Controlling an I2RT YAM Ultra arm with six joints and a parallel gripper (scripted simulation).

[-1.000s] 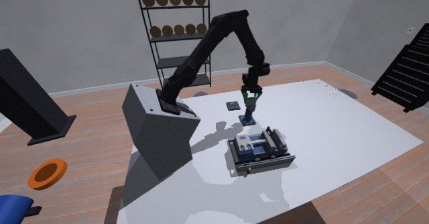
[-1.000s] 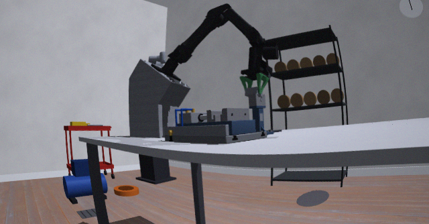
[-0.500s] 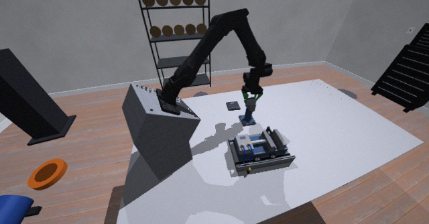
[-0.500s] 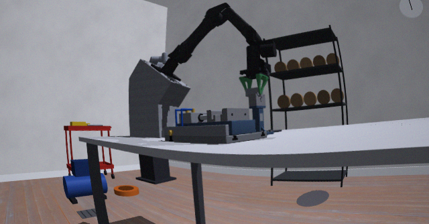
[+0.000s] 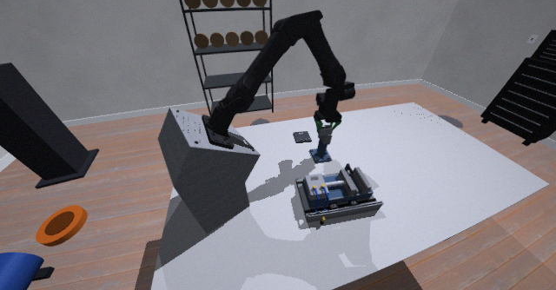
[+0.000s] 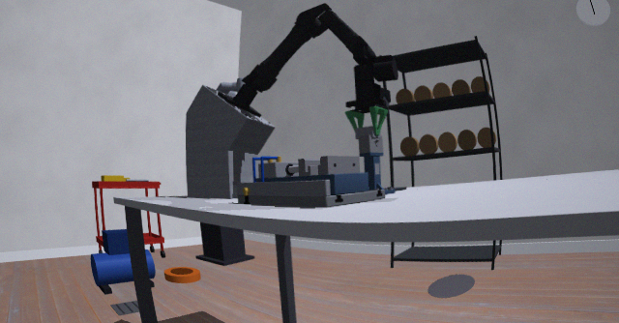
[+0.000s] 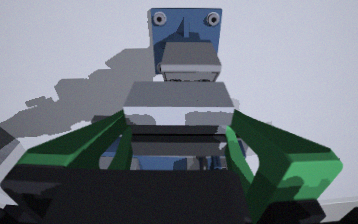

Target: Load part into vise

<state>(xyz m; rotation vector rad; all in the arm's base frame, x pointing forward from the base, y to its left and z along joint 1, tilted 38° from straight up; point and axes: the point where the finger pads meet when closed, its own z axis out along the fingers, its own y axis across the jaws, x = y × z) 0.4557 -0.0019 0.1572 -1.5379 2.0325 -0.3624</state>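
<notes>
Now: the part 1 cm above my hand. The rest, counted from my hand: cylinder rod (8 cm behind, 21 cm to the right, 9 cm below); work stop (2 cm ahead, 19 cm to the right, 8 cm below); moving jaw (3 cm behind, 22 cm to the right, 9 cm below).
</notes>
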